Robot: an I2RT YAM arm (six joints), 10 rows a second.
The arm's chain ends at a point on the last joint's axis. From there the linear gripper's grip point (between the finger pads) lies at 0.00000 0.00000 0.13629 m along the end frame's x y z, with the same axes.
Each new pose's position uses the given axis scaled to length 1; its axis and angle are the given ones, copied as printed.
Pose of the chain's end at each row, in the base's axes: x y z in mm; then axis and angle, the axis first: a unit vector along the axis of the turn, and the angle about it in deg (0 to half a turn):
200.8 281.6 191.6 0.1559 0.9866 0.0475 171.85
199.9 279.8 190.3 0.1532 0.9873 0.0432 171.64
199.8 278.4 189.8 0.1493 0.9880 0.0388 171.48
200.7 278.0 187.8 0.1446 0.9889 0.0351 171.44
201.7 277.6 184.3 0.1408 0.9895 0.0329 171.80
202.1 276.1 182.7 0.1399 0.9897 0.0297 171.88
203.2 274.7 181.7 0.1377 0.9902 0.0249 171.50
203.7 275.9 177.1 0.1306 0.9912 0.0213 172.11
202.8 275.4 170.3 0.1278 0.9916 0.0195 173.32
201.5 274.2 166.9 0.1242 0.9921 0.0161 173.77
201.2 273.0 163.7 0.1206 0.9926 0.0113 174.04
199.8 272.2 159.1 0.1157 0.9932 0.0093 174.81
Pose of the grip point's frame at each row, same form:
221.9 291.3 57.3 0.1559 0.9866 0.0475 171.85
221.3 288.3 56.0 0.1532 0.9873 0.0432 171.64
221.3 285.8 55.4 0.1493 0.9880 0.0388 171.48
222.1 284.5 53.4 0.1446 0.9889 0.0351 171.44
222.2 283.7 49.7 0.1408 0.9895 0.0329 171.80
222.3 281.4 48.0 0.1399 0.9897 0.0297 171.88
224.1 278.6 47.1 0.1377 0.9902 0.0249 171.50
223.0 279.2 42.2 0.1306 0.9912 0.0213 172.11
219.2 278.6 35.0 0.1278 0.9916 0.0195 173.32
216.7 276.7 31.5 0.1242 0.9921 0.0161 173.77
215.6 274.3 28.2 0.1206 0.9926 0.0113 174.04
212.3 273.3 23.4 0.1157 0.9932 0.0093 174.81

